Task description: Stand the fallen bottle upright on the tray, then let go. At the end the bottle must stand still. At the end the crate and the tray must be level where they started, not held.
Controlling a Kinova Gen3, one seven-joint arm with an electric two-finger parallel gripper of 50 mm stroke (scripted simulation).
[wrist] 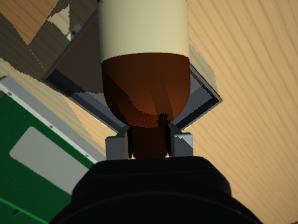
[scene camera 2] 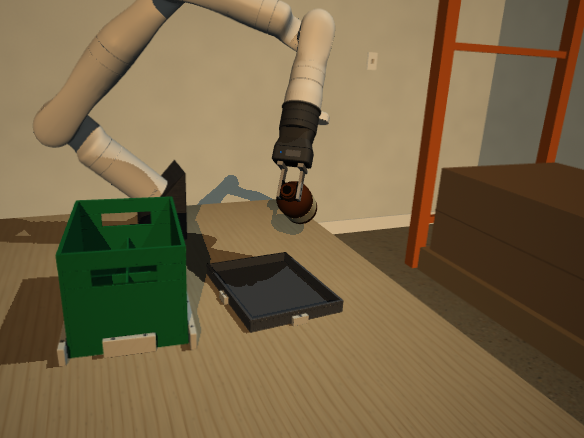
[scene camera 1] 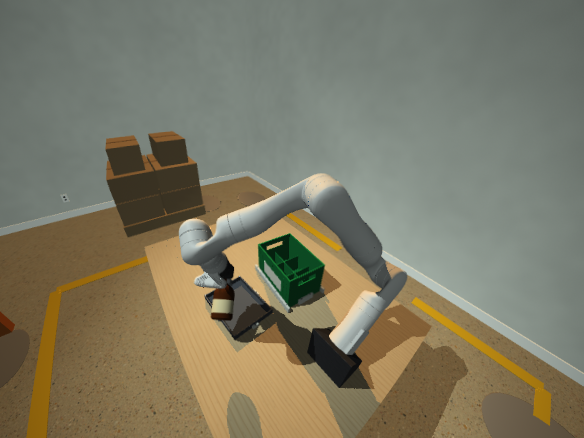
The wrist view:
my gripper: 149,135
dark tray: 78,77
brown bottle: 145,59
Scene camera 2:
my gripper: 288,199
dark tray: 265,291
brown bottle: 302,212
green crate: 97,304
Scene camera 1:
dark tray: 248,306
green crate: 292,256
